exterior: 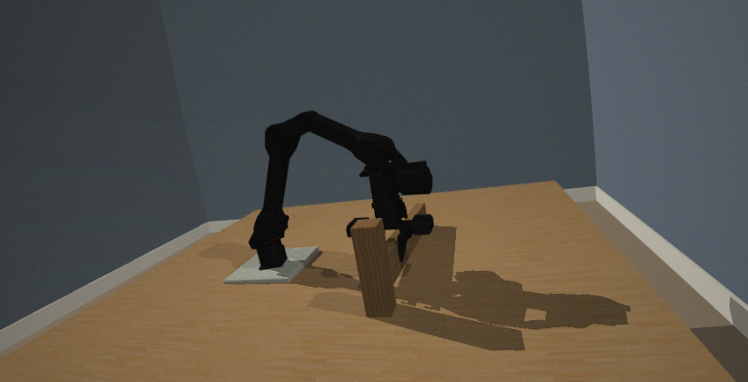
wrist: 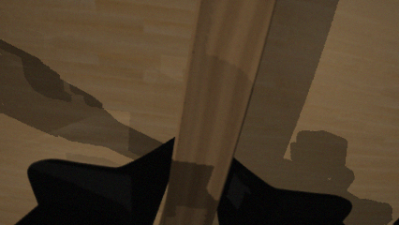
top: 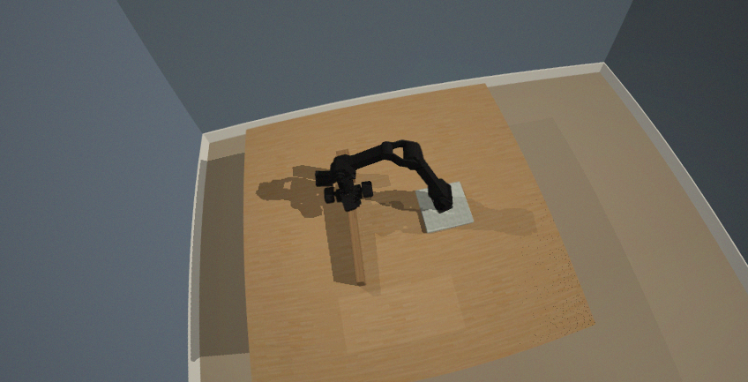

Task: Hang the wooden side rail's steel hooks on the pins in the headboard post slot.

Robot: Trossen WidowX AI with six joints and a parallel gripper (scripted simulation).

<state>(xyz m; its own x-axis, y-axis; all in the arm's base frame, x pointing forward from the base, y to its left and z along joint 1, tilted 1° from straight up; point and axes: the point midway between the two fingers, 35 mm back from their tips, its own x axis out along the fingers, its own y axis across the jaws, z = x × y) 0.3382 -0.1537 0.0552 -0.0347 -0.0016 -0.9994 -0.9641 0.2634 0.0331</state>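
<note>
The wooden headboard post is 30 mm behind my gripper tip, 130 mm to the right of it and 40 mm above it.
</note>
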